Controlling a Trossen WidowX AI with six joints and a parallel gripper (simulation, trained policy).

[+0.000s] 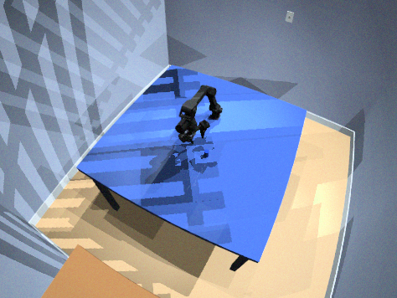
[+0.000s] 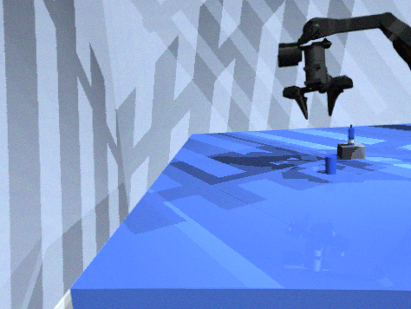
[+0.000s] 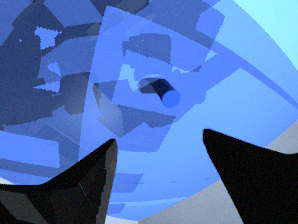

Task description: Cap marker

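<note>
My gripper tip is 20 mm past the blue cap, 50 mm to the right of it and 130 mm above it. Round my gripper tip: dark holder block (120 mm behind, 130 mm to the right, 130 mm below).
</note>
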